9 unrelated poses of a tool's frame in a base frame.
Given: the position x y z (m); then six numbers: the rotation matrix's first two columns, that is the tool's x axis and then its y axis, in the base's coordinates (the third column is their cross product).
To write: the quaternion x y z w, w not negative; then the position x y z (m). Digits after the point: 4 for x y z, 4 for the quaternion.
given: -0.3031, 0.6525, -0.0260, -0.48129, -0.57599, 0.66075, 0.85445, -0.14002, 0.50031
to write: -0.1575, -0.4421, -0.7384, 0.4843, -0.3031, 0.6525, -0.0260
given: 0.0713, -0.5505, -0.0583, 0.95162, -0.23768, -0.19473, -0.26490, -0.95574, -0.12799
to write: -0.9849, 0.1276, 0.0890, 0.0765, 0.0713, -0.5505, -0.0583
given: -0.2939, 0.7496, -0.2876, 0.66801, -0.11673, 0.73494, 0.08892, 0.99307, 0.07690
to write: 0.0172, -0.4035, -0.0563, 0.9131, -0.2939, 0.7496, -0.2876
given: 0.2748, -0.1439, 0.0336, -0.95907, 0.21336, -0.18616, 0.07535, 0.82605, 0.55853
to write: 0.0762, 0.9478, 0.2849, 0.1211, 0.2748, -0.1439, 0.0336
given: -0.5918, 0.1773, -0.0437, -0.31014, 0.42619, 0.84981, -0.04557, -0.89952, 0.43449
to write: 0.5681, 0.1675, 0.7918, 0.1489, -0.5918, 0.1773, -0.0437
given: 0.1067, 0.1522, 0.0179, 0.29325, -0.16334, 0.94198, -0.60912, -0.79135, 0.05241
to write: 0.7772, -0.2485, 0.5400, 0.2064, 0.1067, 0.1522, 0.0179
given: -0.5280, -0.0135, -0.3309, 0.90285, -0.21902, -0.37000, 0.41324, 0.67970, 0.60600
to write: 0.3602, 0.1348, -0.1744, 0.9065, -0.5280, -0.0135, -0.3309
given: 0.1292, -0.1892, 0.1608, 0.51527, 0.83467, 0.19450, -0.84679, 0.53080, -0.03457
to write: 0.0323, -0.0939, 0.4833, 0.8698, 0.1292, -0.1892, 0.1608
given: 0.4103, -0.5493, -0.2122, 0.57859, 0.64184, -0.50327, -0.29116, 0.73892, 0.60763
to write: 0.2373, 0.3694, 0.2724, 0.8561, 0.4103, -0.5493, -0.2122
